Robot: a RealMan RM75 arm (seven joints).
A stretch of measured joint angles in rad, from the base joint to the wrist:
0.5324, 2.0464, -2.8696, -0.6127, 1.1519, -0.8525, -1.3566
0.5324, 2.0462, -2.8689, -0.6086, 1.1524, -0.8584, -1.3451
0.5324, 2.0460, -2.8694, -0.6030, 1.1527, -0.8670, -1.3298
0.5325, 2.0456, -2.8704, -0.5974, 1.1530, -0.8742, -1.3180
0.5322, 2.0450, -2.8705, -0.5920, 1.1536, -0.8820, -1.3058
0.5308, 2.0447, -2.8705, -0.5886, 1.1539, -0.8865, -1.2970
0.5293, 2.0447, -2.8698, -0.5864, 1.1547, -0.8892, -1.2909
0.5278, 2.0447, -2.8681, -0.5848, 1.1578, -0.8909, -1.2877
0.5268, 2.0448, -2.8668, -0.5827, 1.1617, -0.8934, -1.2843
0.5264, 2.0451, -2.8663, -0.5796, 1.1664, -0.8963, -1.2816
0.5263, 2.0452, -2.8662, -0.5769, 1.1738, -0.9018, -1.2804
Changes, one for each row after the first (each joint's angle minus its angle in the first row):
0.0000, -0.0002, 0.0007, 0.0041, 0.0005, -0.0059, 0.0115
0.0000, -0.0004, 0.0002, 0.0097, 0.0008, -0.0145, 0.0268
0.0001, -0.0008, -0.0008, 0.0153, 0.0011, -0.0217, 0.0386
-0.0002, -0.0014, -0.0009, 0.0207, 0.0017, -0.0295, 0.0508
-0.0016, -0.0017, -0.0009, 0.0241, 0.0020, -0.0340, 0.0596
-0.0031, -0.0017, -0.0002, 0.0263, 0.0028, -0.0367, 0.0657
-0.0046, -0.0017, 0.0015, 0.0279, 0.0059, -0.0384, 0.0689
-0.0056, -0.0016, 0.0028, 0.0300, 0.0098, -0.0409, 0.0723
-0.0060, -0.0013, 0.0033, 0.0331, 0.0145, -0.0438, 0.0750
-0.0061, -0.0012, 0.0034, 0.0358, 0.0219, -0.0493, 0.0762

